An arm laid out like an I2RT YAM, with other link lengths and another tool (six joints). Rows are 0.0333 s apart.
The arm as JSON. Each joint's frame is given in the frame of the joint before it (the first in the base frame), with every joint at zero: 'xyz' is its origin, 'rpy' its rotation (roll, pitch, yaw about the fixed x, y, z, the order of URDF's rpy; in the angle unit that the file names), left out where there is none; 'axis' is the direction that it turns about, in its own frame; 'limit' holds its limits. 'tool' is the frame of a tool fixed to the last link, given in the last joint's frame.
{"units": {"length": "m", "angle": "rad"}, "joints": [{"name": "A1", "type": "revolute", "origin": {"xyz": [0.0, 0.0, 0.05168], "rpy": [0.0, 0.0, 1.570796]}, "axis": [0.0, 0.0, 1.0], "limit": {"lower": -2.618, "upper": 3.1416}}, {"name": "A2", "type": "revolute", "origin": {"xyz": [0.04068, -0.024, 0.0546], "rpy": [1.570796, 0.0, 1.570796]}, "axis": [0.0, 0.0, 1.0], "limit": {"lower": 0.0, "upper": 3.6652}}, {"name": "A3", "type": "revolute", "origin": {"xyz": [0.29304, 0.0, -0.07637], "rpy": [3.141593, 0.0, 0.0]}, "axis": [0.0, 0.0, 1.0], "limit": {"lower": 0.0, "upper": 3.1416}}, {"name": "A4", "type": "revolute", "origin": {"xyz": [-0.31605, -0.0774, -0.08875], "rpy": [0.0, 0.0, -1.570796]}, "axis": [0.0, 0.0, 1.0], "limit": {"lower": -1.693, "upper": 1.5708}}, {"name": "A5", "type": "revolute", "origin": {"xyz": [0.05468, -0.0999, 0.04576], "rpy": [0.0, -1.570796, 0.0]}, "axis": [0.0, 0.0, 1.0], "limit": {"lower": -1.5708, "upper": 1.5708}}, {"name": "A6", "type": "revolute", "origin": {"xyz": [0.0, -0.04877, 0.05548], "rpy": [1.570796, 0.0, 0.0]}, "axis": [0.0, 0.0, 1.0], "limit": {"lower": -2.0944, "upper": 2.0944}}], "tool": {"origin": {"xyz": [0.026, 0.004, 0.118], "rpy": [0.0, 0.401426, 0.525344]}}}
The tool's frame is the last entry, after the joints.
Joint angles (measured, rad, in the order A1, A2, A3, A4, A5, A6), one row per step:
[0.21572 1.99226 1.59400 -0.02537 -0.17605 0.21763]
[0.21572 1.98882 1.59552 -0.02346 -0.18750 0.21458]
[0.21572 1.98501 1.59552 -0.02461 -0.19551 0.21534]
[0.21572 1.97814 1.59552 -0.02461 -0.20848 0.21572]
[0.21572 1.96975 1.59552 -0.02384 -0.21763 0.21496]
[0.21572 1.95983 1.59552 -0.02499 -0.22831 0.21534]
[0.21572 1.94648 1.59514 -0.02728 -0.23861 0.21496]
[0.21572 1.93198 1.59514 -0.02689 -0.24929 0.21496]
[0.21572 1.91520 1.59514 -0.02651 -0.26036 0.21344]
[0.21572 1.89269 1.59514 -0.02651 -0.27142 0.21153]
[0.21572 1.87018 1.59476 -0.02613 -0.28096 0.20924]
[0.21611 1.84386 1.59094 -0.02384 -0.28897 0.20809]
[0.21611 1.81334 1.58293 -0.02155 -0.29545 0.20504]
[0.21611 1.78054 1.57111 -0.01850 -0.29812 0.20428]
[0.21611 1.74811 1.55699 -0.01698 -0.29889 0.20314]
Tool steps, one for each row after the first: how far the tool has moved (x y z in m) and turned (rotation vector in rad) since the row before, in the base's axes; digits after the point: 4 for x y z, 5 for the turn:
[-0.0003 0.0019 0.0038 0.00348 -0.00684 0.01168]
[-0.0009 0.0012 0.0023 0.00436 -0.00162 0.00703]
[-0.0013 0.0020 0.0047 0.00685 -0.00545 0.01174]
[-0.0012 0.0013 0.0059 0.00483 -0.00848 0.00871]
[-0.0018 0.0015 0.0065 0.00620 -0.00753 0.00972]
[-0.0024 0.0012 0.0083 0.00574 -0.00977 0.00969]
[-0.0024 0.0013 0.0099 0.00697 -0.01372 0.00995]
[-0.0029 0.0013 0.0115 0.00617 -0.01661 0.01089]
[-0.0040 0.0010 0.0152 0.00678 -0.02207 0.01105]
[-0.0043 0.0007 0.0150 0.00577 -0.02242 0.00976]
[-0.0055 0.0004 0.0158 0.00658 -0.02427 0.00838]
[-0.0069 -0.0004 0.0160 0.00441 -0.02532 0.00702]
[-0.0077 -0.0012 0.0152 0.00513 -0.02370 0.00277]
[-0.0081 -0.0017 0.0129 0.00345 -0.01989 0.00099]

